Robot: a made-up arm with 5 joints.
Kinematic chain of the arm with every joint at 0, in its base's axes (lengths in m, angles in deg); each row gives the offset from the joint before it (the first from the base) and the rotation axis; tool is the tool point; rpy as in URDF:
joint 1: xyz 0.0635 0 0.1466 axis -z
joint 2: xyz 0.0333 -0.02 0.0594 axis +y
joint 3: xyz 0.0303 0 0.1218 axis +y
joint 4: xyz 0.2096 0 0.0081 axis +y
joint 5: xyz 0.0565 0.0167 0 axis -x
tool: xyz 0 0 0 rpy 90 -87.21 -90
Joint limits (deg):
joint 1: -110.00..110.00
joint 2: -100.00..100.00
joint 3: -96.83..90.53
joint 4: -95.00..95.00
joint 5: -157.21..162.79
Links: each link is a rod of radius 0.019 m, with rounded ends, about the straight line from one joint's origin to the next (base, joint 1, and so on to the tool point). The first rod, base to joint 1, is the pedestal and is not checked.
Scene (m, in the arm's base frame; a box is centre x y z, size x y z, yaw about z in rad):
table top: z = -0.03
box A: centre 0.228 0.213 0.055 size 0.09 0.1 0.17 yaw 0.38
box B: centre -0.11 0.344 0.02 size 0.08 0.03 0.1 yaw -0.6
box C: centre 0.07 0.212 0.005 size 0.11 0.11 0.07 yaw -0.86
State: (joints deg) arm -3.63 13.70 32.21 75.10 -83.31
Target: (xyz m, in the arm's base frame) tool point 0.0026 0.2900 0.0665
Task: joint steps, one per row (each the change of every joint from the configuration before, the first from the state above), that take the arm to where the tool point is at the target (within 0.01 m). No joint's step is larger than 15 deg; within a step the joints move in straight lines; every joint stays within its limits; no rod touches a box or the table.
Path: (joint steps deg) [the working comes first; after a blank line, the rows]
Joints at the target: -102.50 48.08 -3.30 47.62 -83.31
Straight joint move there: touches box A.

1: -4.32 -6.71 -11.37 2.24 -6.01
2: -4.31 -6.70 -11.37 2.23 -6.02
3: -4.32 -6.71 -11.36 2.24 -6.01
4: -14.32 9.08 -0.24 -5.70 3.01
5: -14.32 9.09 -0.23 -5.70 3.00
6: -14.32 9.08 -0.24 -5.70 3.01
7: -14.32 9.08 -0.23 -5.70 3.01
8: -14.32 9.09 -0.24 -5.69 3.00
9: -14.32 9.08 -0.23 -5.70 3.01

